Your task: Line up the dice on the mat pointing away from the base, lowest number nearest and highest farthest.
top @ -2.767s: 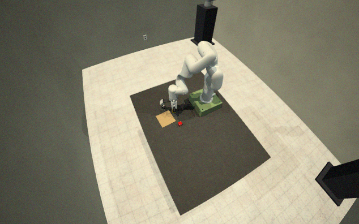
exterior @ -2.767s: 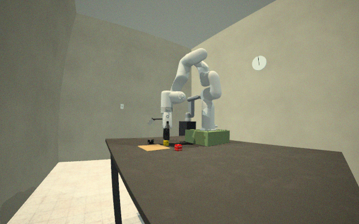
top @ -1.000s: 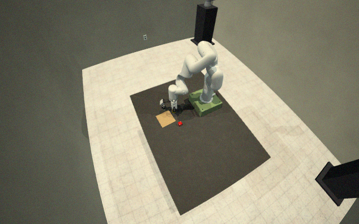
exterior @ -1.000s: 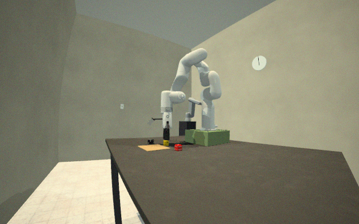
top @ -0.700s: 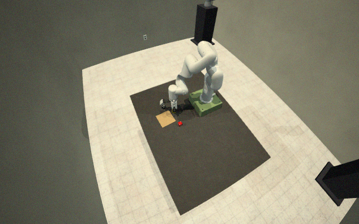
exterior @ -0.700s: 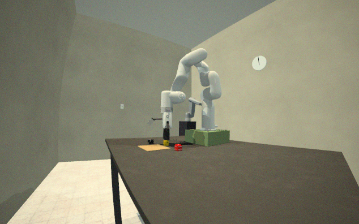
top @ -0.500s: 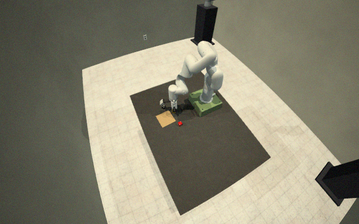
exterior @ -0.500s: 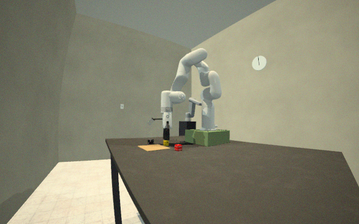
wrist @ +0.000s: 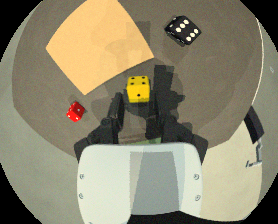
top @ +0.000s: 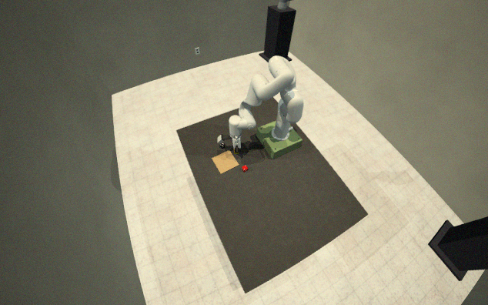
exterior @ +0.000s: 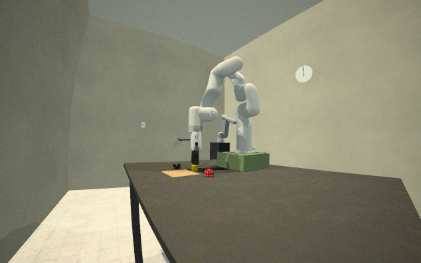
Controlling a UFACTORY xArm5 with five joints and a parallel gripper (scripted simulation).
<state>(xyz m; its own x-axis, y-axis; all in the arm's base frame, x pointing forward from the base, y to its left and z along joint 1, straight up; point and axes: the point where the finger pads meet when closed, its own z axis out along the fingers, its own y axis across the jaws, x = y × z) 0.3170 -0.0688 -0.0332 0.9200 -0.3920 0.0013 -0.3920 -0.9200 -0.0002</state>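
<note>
Now: the yellow die 4 cm below my hand. Round my hand: black die 6 cm ahead, 9 cm to the right, 4 cm below; tan mat 10 cm ahead, 3 cm to the left, 5 cm below; red die 2 cm ahead, 15 cm to the left, 4 cm below.
</note>
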